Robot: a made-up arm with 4 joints.
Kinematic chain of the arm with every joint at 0, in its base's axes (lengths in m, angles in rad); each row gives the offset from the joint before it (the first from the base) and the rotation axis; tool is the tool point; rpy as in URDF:
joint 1: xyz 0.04 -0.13 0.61 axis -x
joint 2: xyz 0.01 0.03 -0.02 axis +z
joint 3: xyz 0 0.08 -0.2 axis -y
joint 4: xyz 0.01 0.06 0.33 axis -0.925 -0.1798 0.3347
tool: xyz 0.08 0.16 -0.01 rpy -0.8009 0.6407 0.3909
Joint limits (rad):
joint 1: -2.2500..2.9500
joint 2: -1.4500..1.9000
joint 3: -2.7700..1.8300
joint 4: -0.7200..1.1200
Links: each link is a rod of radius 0.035 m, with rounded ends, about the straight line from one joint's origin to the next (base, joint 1, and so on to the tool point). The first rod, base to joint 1, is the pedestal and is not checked.
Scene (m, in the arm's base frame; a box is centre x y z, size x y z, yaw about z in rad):
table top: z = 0
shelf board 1: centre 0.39 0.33 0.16 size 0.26 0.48 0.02 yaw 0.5
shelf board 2: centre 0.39 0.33 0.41 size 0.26 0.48 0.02 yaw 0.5
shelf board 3: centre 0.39 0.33 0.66 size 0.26 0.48 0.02 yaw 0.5
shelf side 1: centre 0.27 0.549 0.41 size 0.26 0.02 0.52 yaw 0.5
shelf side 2: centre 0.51 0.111 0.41 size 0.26 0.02 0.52 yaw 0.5
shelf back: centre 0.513 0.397 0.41 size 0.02 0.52 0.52 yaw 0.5
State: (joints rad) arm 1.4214 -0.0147 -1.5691 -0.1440
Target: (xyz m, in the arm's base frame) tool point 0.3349 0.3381 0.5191
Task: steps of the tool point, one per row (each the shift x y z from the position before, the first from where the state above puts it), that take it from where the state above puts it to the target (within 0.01 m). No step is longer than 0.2 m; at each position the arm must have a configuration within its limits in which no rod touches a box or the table.
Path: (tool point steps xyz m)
1: -0.0540 0.1706 -0.0704
2: -0.0740 0.1695 -0.0028
3: -0.0863 0.1405 0.0577
4: 0.0044 0.0833 0.0825
5: 0.0003 0.0571 0.0991
6: -0.0040 0.0281 0.1076
7: 0.0628 0.0280 0.0135
8: 0.0542 0.0263 -0.0007
9: 0.0381 0.0304 -0.0128

